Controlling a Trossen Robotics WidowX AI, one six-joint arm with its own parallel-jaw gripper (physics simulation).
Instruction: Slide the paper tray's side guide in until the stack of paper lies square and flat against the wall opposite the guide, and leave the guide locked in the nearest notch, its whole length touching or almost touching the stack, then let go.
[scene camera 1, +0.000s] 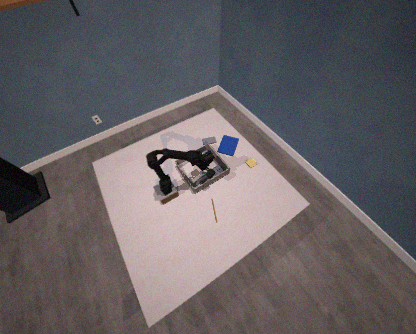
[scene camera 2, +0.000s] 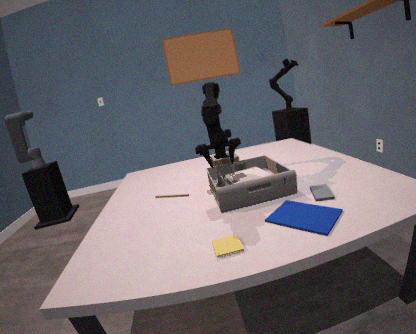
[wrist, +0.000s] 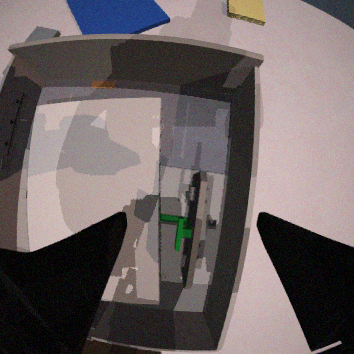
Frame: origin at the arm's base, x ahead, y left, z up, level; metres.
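Where they show: gripper, fingertip midpoint: (scene camera 1: 207, 170) (scene camera 2: 222, 165) (wrist: 192, 219); arm's base at its link origin: (scene camera 1: 166, 190) (scene camera 2: 221, 156).
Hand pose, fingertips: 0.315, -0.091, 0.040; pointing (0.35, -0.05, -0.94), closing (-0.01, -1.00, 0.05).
Observation:
Each offset is from my fingertips to the top centre of the thing, as dx, dy, dz. "*": to the spot under its first point.
The grey paper tray @(+0.020, +0.091, -0.028) (scene camera 1: 225, 172) (scene camera 2: 260, 189) (wrist: 245, 165) sits on the table. The white paper stack @(+0.002, +0.115, -0.083) (scene camera 2: 256, 172) (wrist: 135, 117) lies in its left part in the wrist view, close to the left wall; whether it touches is unclear. The dark side guide @(-0.024, +0.000, -0.042) (wrist: 196, 230) stands upright near the right wall, with a gap between its plate and the stack. Its green latch part @(* -0.019, +0.001, -0.053) (scene camera 2: 223, 176) (wrist: 181, 232) points toward the stack. My gripper (scene camera 2: 222, 165) (wrist: 192, 219) is open and empty. In the wrist view its fingers stand either side of the guide, left over the stack, right past the tray's right wall.
Beyond the tray's front wall lie a blue book @(+0.367, +0.133, -0.115) (scene camera 1: 228, 145) (scene camera 2: 305, 217) (wrist: 115, 15), a grey box @(+0.271, +0.288, -0.113) (scene camera 1: 209, 140) (scene camera 2: 321, 192) (wrist: 44, 34) and a yellow note pad @(+0.375, -0.135, -0.112) (scene camera 1: 251, 163) (scene camera 2: 228, 246) (wrist: 246, 10). A thin brown stick @(-0.137, -0.229, -0.116) (scene camera 1: 214, 210) (scene camera 2: 172, 195) lies beside the tray.

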